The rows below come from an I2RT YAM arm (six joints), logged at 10 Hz.
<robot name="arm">
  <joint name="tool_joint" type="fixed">
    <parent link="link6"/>
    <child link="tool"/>
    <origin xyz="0 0 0" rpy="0 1.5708 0"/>
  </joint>
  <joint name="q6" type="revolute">
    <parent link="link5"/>
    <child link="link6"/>
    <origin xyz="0.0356 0 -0.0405" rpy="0 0 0"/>
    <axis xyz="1 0 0"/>
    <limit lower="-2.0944" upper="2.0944"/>
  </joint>
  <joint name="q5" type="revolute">
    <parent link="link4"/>
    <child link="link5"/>
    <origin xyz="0.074 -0.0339 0.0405" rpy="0 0 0"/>
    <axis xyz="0 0 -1"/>
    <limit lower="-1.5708" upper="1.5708"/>
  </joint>
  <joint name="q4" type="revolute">
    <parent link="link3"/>
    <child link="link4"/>
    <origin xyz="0.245 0.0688 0.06" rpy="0 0 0"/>
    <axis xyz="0 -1 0"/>
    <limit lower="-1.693" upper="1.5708"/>
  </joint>
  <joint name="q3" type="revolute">
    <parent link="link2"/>
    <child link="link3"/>
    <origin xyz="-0.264 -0.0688 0" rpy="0 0 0"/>
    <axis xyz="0 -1 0"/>
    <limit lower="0" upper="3.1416"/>
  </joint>
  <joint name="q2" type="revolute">
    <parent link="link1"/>
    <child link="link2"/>
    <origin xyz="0.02 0.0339 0.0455" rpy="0 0 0"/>
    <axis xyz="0 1 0"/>
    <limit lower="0" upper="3.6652"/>
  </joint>
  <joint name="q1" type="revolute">
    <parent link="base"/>
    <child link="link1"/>
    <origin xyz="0 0 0.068" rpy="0 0 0"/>
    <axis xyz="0 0 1"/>
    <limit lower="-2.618" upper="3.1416"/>
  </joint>
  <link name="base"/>
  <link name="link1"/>
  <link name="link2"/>
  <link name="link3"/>
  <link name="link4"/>
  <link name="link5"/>
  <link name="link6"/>
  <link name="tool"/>
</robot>
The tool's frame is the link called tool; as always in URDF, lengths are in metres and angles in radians.
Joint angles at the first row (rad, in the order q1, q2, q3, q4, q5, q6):
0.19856 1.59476 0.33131 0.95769 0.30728 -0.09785
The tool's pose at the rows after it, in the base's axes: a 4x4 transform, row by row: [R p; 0 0 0 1], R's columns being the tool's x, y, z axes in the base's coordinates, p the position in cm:
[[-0.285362, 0.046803, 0.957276, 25.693], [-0.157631, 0.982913, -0.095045, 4.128], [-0.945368, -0.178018, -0.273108, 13.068], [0, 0, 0, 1]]
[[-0.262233, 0.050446, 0.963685, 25.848], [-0.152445, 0.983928, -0.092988, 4.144], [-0.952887, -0.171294, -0.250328, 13.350], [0, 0, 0, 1]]
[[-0.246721, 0.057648, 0.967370, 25.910], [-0.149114, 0.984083, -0.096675, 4.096], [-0.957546, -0.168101, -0.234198, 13.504], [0, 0, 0, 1]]
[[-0.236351, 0.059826, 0.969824, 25.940], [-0.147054, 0.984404, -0.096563, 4.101], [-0.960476, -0.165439, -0.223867, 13.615], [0, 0, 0, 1]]
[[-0.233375, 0.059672, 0.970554, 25.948], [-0.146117, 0.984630, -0.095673, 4.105], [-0.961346, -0.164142, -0.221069, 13.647], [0, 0, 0, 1]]
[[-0.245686, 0.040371, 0.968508, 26.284], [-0.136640, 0.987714, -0.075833, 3.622], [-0.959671, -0.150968, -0.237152, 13.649], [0, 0, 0, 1]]
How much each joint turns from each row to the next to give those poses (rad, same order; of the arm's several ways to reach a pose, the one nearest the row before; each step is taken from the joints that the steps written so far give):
-0.00076 -0.00114 -0.00573 0.02177 -0.02212 -0.00496
-0.00077 0.00150 0.00343 0.02286 -0.00153 0.00038
-0.00191 0.00191 -0.00001 0.01908 0.00267 -0.00038
0.00002 0.00040 0.00002 0.01145 0.00039 0.00001
-0.00001 0.00000 0.00001 0.00305 -0.00077 0.00037
-0.02632 -0.00002 0.01219 -0.02634 -0.04616 0.00611

